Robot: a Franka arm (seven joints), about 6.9 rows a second.
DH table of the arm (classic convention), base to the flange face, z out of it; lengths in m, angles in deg. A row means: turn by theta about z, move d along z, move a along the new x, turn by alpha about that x. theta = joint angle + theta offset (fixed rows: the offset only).
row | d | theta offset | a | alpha
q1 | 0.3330 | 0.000 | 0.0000 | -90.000
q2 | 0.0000 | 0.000 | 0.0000 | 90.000
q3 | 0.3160 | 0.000 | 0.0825 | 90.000
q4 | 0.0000 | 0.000 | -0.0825 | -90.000
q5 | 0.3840 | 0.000 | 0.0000 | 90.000
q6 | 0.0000 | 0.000 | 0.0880 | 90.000
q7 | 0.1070 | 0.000 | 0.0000 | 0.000
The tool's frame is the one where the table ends.
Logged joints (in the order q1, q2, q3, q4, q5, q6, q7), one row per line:
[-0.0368 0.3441 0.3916 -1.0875 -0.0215 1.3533 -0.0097]
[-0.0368 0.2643 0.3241 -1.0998 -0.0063 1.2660 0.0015]
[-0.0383 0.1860 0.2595 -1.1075 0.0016 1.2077 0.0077]
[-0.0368 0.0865 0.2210 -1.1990 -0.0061 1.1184 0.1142]
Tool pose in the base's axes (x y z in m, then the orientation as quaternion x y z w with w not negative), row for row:
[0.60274 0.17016 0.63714 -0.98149 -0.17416 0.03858 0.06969]
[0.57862 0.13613 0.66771 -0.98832 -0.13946 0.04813 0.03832]
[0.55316 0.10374 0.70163 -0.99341 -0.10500 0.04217 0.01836]
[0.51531 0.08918 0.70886 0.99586 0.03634 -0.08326 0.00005]
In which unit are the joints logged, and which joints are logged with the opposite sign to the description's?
The joints are logged in radians. Opposite sign: q5.
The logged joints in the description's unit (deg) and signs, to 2 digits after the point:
[-2.11 19.72 22.44 -62.31 1.23 77.54 -0.56]
[-2.11 15.14 18.57 -63.01 0.36 72.54 0.09]
[-2.19 10.66 14.87 -63.46 -0.09 69.20 0.44]
[-2.11 4.96 12.66 -68.70 0.35 64.08 6.54]

